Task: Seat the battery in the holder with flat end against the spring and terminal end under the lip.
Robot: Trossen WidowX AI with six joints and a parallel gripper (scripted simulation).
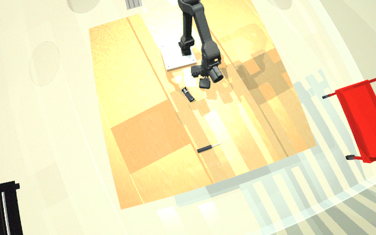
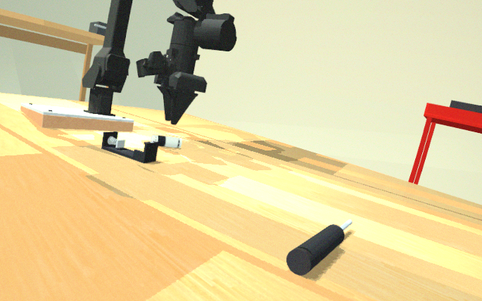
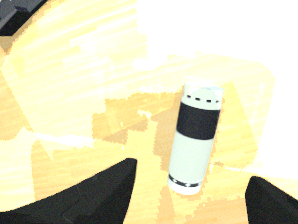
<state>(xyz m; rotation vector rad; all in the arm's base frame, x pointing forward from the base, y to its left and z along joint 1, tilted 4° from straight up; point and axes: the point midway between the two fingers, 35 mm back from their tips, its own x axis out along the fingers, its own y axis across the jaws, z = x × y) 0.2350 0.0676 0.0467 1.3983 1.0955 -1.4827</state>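
Right now my gripper tip is 40 mm above the battery. The rest, counted from my gripper tip: screwdriver 410 mm ahead, 50 mm to the right, 40 mm below.
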